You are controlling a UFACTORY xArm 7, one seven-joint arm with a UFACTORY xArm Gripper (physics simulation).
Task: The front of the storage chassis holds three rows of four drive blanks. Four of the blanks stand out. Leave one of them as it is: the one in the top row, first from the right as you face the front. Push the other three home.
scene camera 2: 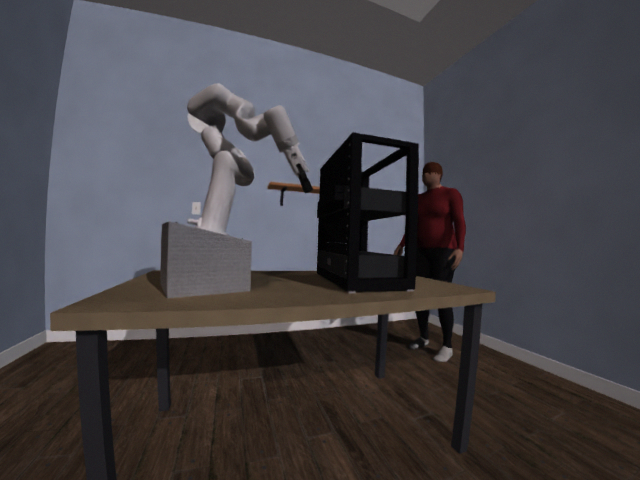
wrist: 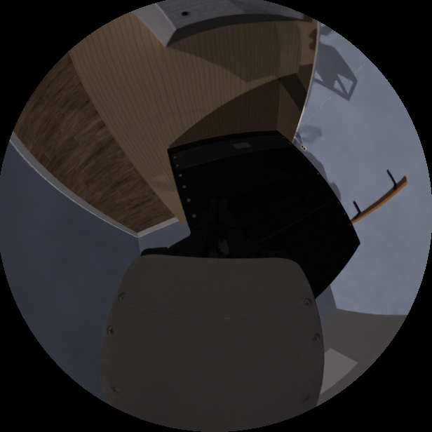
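Seen in the pictures: gripper, fingertip midpoint: (scene camera 2: 308,191); arm's base, link origin: (scene camera 2: 211,233).
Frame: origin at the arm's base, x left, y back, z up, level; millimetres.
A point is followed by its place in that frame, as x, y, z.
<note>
A black rack (scene camera 2: 355,222) {-156, -507, 59} (wrist: 240,182) stands on the table with dark units in it, one in its upper half and one at its bottom. The rack's front faces the robot and is nearly black in the wrist view, so the chassis front, its three rows of drive blanks and how far any stands out cannot be made out. My gripper (scene camera 2: 308,189) {-95, -341, 169} (wrist: 217,211) is shut and empty. In the scene view it points down and toward the rack's front, a little to the left of it, at about the height of the upper unit. Its fingertips are hard to see against the rack in the wrist view.
The wooden table (scene camera 2: 289,302) {-241, -247, -205} (wrist: 150,90) carries the grey robot base block (scene camera 2: 206,266) {-109, 3, -111} (wrist: 215,17) left of the rack. An orange-brown shelf (scene camera 2: 289,186) (wrist: 382,200) is on the back wall. A person in a red top (scene camera 2: 440,219) stands behind the rack at the right.
</note>
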